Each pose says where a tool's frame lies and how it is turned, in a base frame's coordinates. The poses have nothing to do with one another.
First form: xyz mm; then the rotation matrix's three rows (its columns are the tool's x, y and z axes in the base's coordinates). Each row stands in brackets.
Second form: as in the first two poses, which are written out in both.
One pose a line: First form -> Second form
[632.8 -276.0 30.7], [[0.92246 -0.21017 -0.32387], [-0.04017 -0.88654 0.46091], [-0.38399 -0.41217 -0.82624]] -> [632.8 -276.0 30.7 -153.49 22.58 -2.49]
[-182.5 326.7 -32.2], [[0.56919 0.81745 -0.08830], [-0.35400 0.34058 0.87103], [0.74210 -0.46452 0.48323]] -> [-182.5 326.7 -32.2 -43.87 -47.91 -31.88]
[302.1 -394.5 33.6], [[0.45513 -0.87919 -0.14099], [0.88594 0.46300 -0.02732], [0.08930 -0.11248 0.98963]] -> [302.1 -394.5 33.6 -6.48 -5.12 62.81]
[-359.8 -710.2 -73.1], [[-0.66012 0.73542 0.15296], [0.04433 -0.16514 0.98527], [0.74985 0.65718 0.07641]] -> [-359.8 -710.2 -73.1 83.37 -48.58 176.16]
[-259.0 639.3 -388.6], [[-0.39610 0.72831 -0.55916], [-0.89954 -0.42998 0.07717], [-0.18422 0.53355 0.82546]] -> [-259.0 639.3 -388.6 32.88 10.62 -113.77]
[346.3 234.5 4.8], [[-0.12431 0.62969 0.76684], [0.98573 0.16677 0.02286], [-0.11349 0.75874 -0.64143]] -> [346.3 234.5 4.8 130.21 6.52 97.19]
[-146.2 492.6 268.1], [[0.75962 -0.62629 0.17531], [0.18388 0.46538 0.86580], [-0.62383 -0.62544 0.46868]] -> [-146.2 492.6 268.1 -53.15 38.60 13.61]
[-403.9 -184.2 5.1], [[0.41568 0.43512 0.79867], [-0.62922 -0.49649 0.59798], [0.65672 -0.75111 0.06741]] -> [-403.9 -184.2 5.1 -84.87 -41.05 -56.55]
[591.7 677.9 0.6], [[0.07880 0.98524 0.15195], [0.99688 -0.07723 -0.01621], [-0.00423 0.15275 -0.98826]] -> [591.7 677.9 0.6 171.21 0.24 85.48]
